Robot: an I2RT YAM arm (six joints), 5 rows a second.
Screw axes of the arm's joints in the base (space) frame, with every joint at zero. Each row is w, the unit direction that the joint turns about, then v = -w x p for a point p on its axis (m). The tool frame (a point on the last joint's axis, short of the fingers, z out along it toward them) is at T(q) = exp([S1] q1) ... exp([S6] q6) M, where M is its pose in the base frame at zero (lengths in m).
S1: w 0 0 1 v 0 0 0
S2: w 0 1 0 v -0.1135 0 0.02
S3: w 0 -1 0 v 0.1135 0 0.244
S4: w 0 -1 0 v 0.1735 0 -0.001
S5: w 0 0 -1 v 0 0.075 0
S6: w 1 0 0 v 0 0.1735 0
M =
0 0 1 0.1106
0 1 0 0
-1 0 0 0.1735
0 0 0 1
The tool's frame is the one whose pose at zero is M.
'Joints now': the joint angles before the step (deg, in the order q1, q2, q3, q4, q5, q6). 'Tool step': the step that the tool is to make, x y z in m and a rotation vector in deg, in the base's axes. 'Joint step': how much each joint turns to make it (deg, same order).
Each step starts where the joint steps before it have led.
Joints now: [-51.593 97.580 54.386 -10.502 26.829 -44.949]
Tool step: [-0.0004 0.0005 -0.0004 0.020 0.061 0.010]
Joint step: [0.002 -0.076 -0.182 0.067 0.024 -0.031]
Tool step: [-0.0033 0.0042 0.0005 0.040 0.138 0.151]
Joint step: [0.002 -1.146 -1.172 -0.006 -0.021 -0.190]
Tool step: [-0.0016 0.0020 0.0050 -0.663 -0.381 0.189]
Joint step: [-0.004 -1.261 -0.360 -0.033 -0.025 -0.250]
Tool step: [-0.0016 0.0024 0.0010 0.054 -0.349 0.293]
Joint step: [0.001 -0.774 -0.624 0.048 -0.421 -0.053]
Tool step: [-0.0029 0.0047 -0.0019 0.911 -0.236 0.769]
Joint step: [0.010 -0.906 -1.269 -0.130 -1.057 -0.170]
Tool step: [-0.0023 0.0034 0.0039 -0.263 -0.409 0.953]
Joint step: [-0.016 -1.499 -0.760 0.037 -0.711 -0.747]
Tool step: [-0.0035 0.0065 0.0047 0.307 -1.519 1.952]
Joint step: [-0.002 -2.411 -1.421 0.012 -2.292 -0.748]
